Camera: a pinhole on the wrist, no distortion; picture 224 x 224 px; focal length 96.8 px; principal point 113.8 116.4 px. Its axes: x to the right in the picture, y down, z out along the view. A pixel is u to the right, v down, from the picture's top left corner.
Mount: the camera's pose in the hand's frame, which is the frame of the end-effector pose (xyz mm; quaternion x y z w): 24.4 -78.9 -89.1 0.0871 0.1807 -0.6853 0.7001
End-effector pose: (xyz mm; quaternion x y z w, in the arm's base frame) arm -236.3 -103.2 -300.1 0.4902 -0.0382 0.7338 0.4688
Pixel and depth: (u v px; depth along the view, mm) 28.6 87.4 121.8
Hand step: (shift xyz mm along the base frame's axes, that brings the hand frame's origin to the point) 64.6 -17.0 28.1
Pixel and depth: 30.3 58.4 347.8
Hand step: 218.1 -311.7 113.8
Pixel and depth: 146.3 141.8 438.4
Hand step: 421.7 209.1 124.4
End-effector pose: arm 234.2 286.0 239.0 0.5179 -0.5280 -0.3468 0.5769
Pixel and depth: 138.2 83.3 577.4
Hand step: -354.5 -103.0 -483.0
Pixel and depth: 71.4 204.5 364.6
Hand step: -166.8 -453.6 27.4
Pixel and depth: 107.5 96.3 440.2
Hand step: -296.4 -120.2 -244.8
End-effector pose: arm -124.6 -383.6 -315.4 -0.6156 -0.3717 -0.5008 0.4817
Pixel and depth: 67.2 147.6 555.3
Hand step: 164.2 481.7 259.3
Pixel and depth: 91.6 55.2 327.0
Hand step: -92.9 295.9 -111.3
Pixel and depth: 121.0 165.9 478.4
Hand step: -108.3 360.0 373.0
